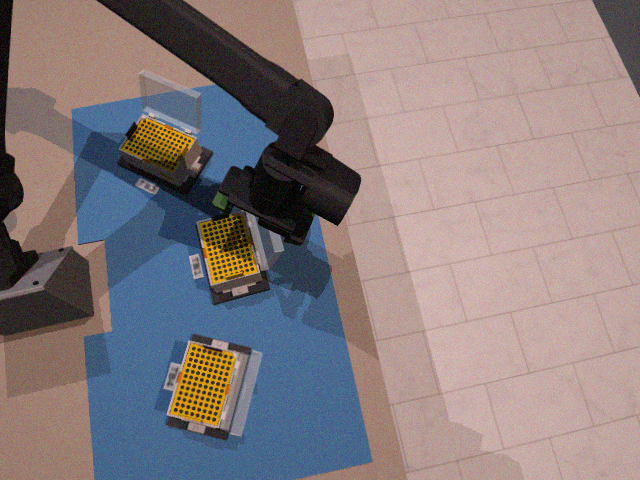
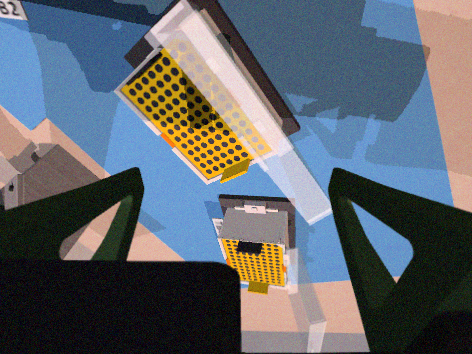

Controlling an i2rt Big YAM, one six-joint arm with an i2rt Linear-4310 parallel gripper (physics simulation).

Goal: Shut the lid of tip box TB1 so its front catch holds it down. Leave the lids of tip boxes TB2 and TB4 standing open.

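Seen in the pictures: gripper, fingertip midpoint: point(image 1: 257, 225) point(image 2: 236, 178); arm's base, link origin: point(image 1: 0, 277).
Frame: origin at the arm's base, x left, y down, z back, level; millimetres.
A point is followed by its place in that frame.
Note:
The top-left tip box point(image 1: 157, 143) @[y 75, x 236, z -253 mm] is TB2 by its tag point(image 2: 10, 8) @[y 130, x 175, z -221 mm], with its clear lid point(image 1: 173, 103) @[y 35, x 289, z -298 mm] standing open. The middle tip box point(image 1: 229, 250) @[y 74, x 1, z -356 mm] point(image 2: 182, 117) @[y 75, x 16, z -343 mm] has its clear lid point(image 1: 268, 240) @[y 38, x -7, z -425 mm] point(image 2: 300, 187) @[y -12, x -20, z -438 mm] open at its right side. The lowest tip box point(image 1: 203, 384) @[y 75, x -214, z -282 mm] point(image 2: 255, 257) @[y 75, x -198, z -291 mm] also has its clear lid point(image 1: 248, 395) @[y -11, x -251, z -358 mm] point(image 2: 302, 292) @[y 16, x -185, z -367 mm] open. Which of these two is TB1 and which TB4 cannot be read. My gripper point(image 1: 266, 206) point(image 2: 236, 178) @[y -16, x 1, z -414 mm] is open and empty, above the upper right of the middle box; the arm partly hides that lid.
The boxes stand on a blue mat point(image 1: 310, 387) @[y 132, x -248, z -449 mm] point(image 2: 395, 235) @[y 132, x -276, z -457 mm]. Small white tags point(image 1: 195, 266) @[y 130, x 2, z -285 mm] point(image 1: 172, 376) @[y 130, x -185, z -222 mm] lie at the left sides of the middle and lowest boxes. A dark angular block point(image 1: 51, 294) @[y -25, x -51, z -91 mm] point(image 2: 55, 172) @[y 97, x 29, z -92 mm] stands left of the mat. A pale tiled floor point(image 1: 491, 232) lies to the right.

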